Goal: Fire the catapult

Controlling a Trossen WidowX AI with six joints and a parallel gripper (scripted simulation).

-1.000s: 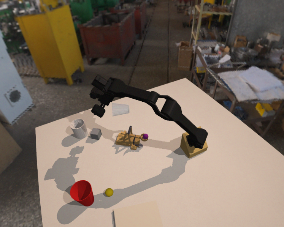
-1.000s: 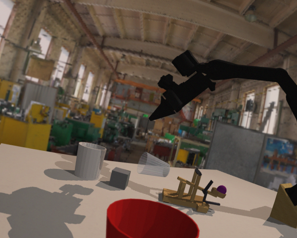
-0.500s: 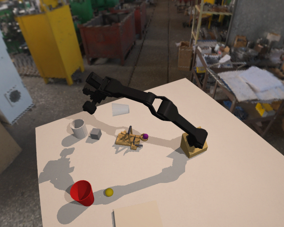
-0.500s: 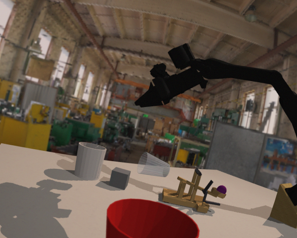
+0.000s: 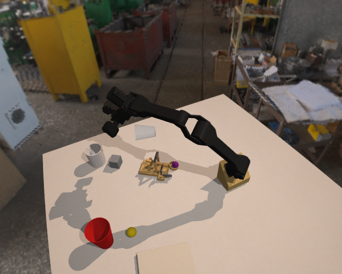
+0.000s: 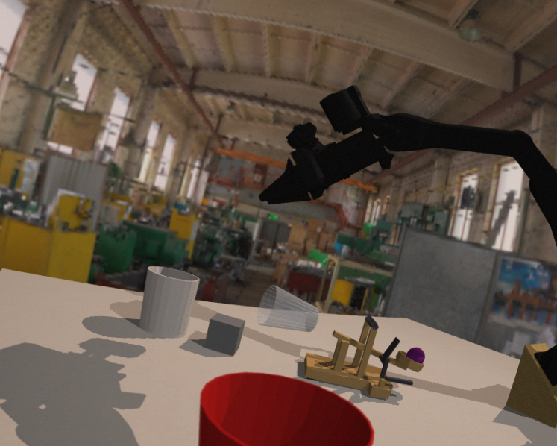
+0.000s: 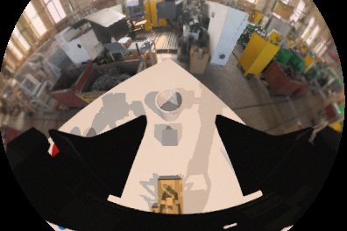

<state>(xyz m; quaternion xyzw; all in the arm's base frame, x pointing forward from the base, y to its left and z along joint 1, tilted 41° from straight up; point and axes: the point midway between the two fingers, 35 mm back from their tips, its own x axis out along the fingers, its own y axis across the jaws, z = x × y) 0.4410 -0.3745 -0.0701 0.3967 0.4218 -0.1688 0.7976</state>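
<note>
Now: gripper tip 240 mm past the purple ball, 190 mm to the right of it and 190 mm above it. The rest, counted from my gripper tip: wooden catapult: 180 mm behind, 170 mm to the left, 200 mm below; white mug: 100 mm ahead, 50 mm to the right, 230 mm below; dark grey cube: 20 mm ahead, 10 mm to the left, 230 mm below.
</note>
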